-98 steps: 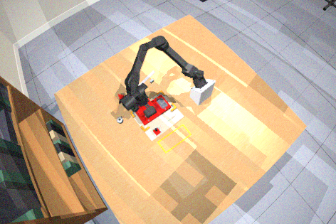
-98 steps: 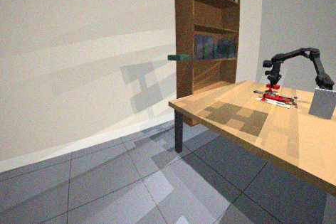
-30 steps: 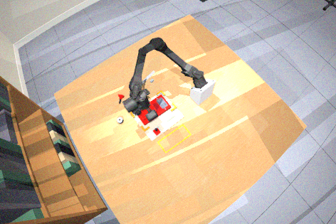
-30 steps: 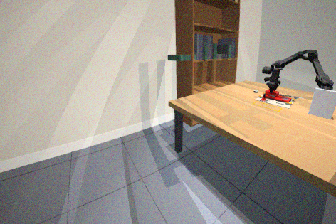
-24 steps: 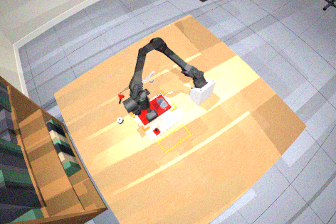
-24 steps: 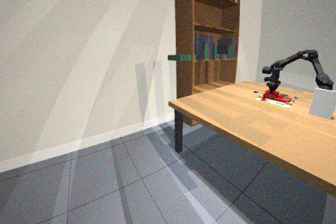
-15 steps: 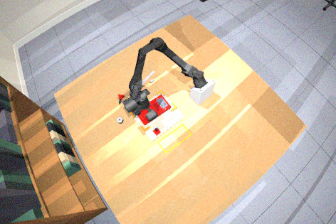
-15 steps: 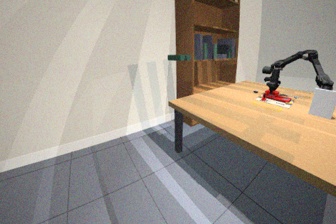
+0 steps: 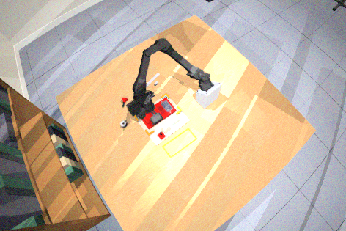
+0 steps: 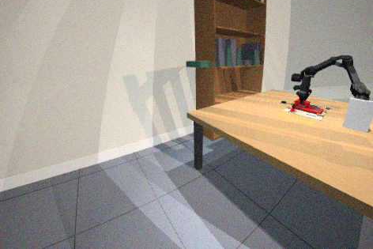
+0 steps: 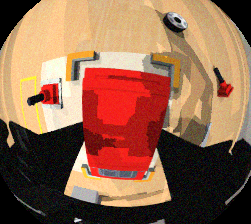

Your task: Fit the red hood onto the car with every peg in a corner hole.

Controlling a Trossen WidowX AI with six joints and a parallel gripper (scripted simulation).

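Right now the red hood is 1 cm above my gripper tip. From my gripper tip the other things lie so: grey engine block: 3 cm below; then grey bar: 21 cm to the right, 12 cm behind, 5 cm below.
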